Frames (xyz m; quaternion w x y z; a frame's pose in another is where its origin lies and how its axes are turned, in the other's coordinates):
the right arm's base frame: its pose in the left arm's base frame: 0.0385 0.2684 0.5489 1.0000 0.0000 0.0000 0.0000
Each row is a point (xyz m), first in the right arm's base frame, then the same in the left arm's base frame.
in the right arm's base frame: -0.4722 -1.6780 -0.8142
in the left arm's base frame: -0.4337 -1.4096 -0.2653
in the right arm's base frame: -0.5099 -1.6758 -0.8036
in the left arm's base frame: -0.4714 -1.4074 -0.2547
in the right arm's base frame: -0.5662 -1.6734 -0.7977
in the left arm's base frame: -0.5277 -1.4050 -0.2488
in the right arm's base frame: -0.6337 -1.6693 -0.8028
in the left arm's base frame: -0.5952 -1.4009 -0.2539
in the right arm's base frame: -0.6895 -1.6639 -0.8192
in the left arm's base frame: -0.6510 -1.3955 -0.2703
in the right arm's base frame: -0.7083 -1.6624 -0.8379
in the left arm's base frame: -0.6698 -1.3940 -0.2890
